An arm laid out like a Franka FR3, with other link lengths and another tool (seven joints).
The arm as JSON. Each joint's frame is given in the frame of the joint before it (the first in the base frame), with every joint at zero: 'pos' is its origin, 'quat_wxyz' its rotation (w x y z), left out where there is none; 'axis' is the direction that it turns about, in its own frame. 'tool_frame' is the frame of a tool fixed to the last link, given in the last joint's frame.
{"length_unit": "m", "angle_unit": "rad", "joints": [
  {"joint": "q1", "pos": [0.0, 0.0, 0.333], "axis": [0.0, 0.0, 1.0]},
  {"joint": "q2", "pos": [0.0, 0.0, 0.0], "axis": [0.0, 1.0, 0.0]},
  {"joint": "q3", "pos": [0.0, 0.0, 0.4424], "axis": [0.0, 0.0, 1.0]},
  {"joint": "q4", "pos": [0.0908, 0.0, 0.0], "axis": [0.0, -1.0, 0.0]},
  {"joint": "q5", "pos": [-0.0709, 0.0, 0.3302], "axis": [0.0, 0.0, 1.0]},
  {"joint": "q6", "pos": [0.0, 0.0, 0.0], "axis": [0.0, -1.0, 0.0]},
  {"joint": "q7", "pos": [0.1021, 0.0, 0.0], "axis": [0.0, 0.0, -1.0]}
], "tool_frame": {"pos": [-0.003, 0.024, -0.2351], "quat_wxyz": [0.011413, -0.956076, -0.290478, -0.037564]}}
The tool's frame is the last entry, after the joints.
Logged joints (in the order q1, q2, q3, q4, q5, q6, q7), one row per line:
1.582 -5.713 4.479 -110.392 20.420 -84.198 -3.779
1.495 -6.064 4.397 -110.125 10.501 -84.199 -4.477
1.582 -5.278 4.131 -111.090 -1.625 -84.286 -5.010
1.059 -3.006 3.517 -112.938 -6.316 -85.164 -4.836
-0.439 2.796 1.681 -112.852 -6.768 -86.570 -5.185
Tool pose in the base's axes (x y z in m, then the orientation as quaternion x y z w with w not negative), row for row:
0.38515 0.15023 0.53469 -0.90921 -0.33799 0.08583 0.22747
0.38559 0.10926 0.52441 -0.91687 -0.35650 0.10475 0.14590
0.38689 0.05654 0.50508 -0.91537 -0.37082 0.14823 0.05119
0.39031 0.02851 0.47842 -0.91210 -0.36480 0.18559 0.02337
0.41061 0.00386 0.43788 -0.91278 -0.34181 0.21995 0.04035
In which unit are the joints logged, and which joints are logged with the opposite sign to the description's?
The joints are logged in degrees. Opposite sign: q6.
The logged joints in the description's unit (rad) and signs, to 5 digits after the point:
0.02761 -0.09971 0.07817 -1.92670 0.35640 1.46953 -0.06596
0.02609 -0.10584 0.07674 -1.92204 0.18328 1.46955 -0.07814
0.02761 -0.09212 0.07210 -1.93889 -0.02836 1.47107 -0.08744
0.01848 -0.05246 0.06138 -1.97114 -0.11023 1.48639 -0.08440
-0.00766 0.04880 0.02934 -1.96964 -0.11812 1.51093 -0.09050

